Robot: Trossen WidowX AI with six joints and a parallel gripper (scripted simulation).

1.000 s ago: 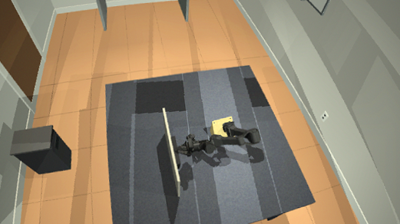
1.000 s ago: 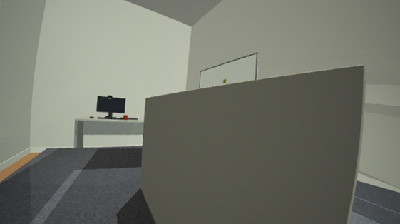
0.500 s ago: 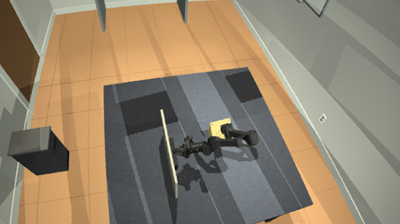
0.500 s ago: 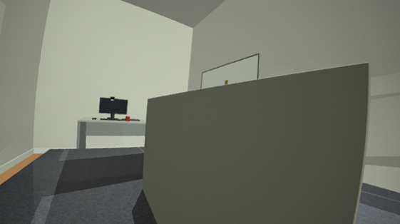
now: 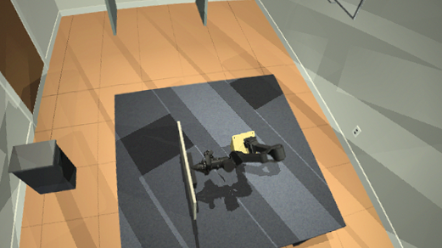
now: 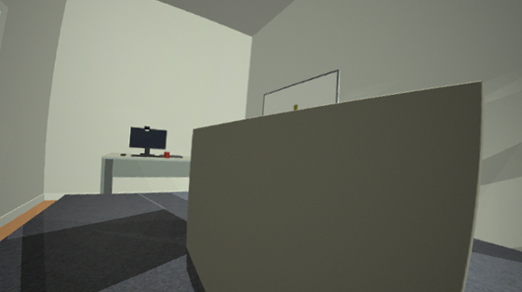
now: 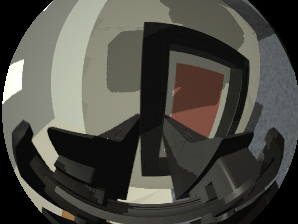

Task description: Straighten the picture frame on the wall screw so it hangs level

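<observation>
Right now my gripper tip is 1 cm short of the picture frame, 1 cm to the left of it and 5 cm above it. From my gripper tip the other things lie so: wall panel (2 cm ahead, 2 cm to the right, 6 cm below).
</observation>
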